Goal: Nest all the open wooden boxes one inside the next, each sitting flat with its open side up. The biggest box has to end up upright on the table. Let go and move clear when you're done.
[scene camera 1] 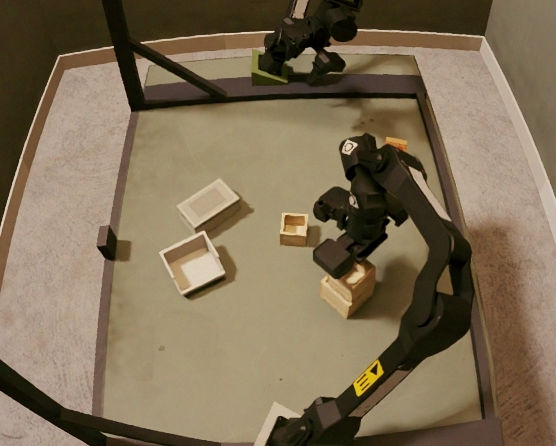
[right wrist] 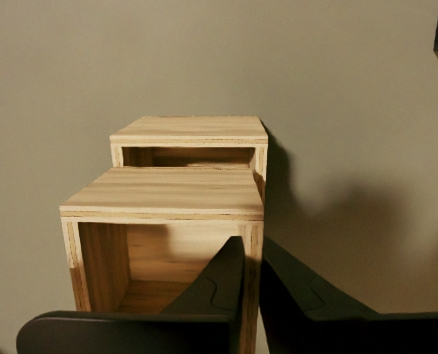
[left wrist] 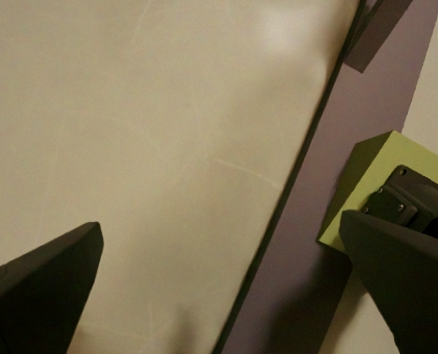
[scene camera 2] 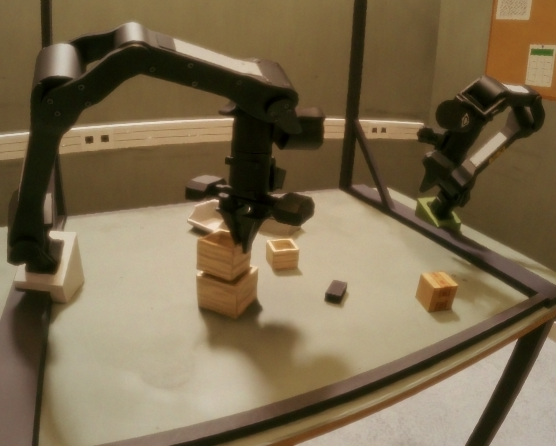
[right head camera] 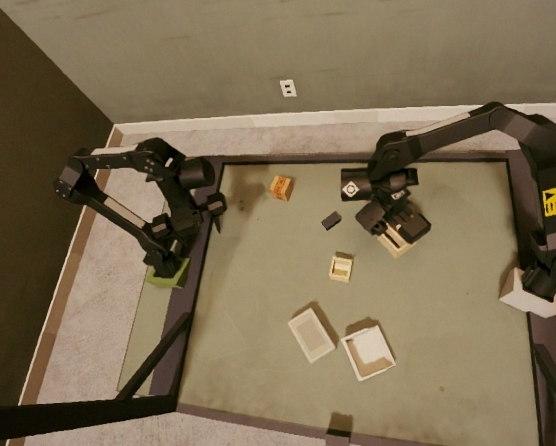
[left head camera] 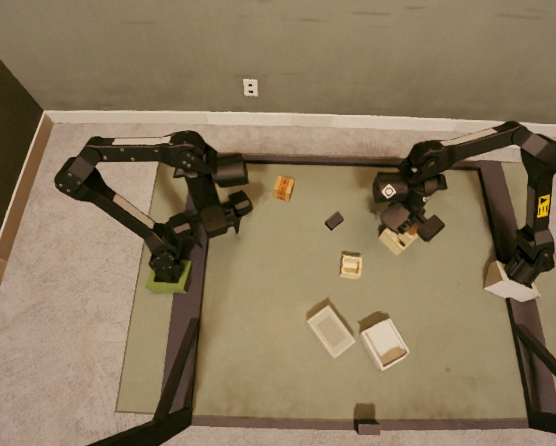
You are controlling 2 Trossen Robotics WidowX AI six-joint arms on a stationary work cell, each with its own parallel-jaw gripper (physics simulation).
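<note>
The largest wooden box (scene camera 2: 222, 298) (right wrist: 190, 129) stands on the table, open side up. My right gripper (right wrist: 247, 247) (scene camera 2: 245, 248) is shut on one wall of a middle-sized wooden box (scene camera 2: 220, 259) (right wrist: 160, 187). That box hangs open side up over the largest one, offset from its opening; in scene camera 2 part of the lower rim is hidden, and I cannot tell whether the two touch. The smallest wooden box (left head camera: 351, 275) (right head camera: 340, 276) (scene camera 1: 293, 239) (scene camera 2: 282, 258) stands upright and apart on the table. My left gripper (left wrist: 223, 227) is open and empty near the left table edge.
A pale box (left head camera: 314, 324) (scene camera 1: 207, 200) with a recessed grey-brown panel and a white open box (scene camera 1: 206, 287) lie side by side. A dark block (left head camera: 334, 221) (scene camera 2: 336, 291) and an orange-brown carton (left head camera: 283, 189) (scene camera 2: 436, 291) lie farther off. Dark frame posts stand at the table's edges.
</note>
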